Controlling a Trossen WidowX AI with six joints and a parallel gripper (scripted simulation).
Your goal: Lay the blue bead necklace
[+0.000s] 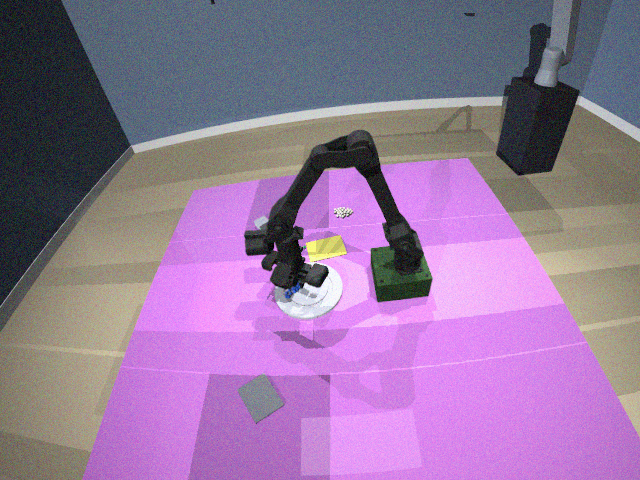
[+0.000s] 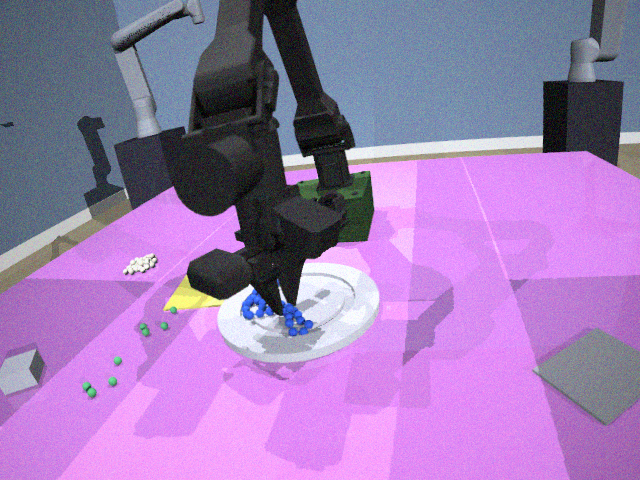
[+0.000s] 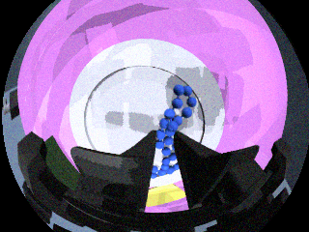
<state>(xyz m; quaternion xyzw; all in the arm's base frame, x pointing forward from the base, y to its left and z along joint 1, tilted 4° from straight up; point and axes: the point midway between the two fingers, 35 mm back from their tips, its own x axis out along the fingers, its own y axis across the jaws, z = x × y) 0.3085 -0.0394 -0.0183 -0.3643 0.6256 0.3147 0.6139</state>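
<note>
Now: the round white bead board 2 cm behind my gripper tip, 1 cm to the left of it and 1 cm below it. Round my gripper tip: yellow sheet (9 cm behind, 15 cm to the right, 1 cm below); grey tile (12 cm ahead, 31 cm to the left, 1 cm below); cube (12 cm ahead, 32 cm to the right).
</note>
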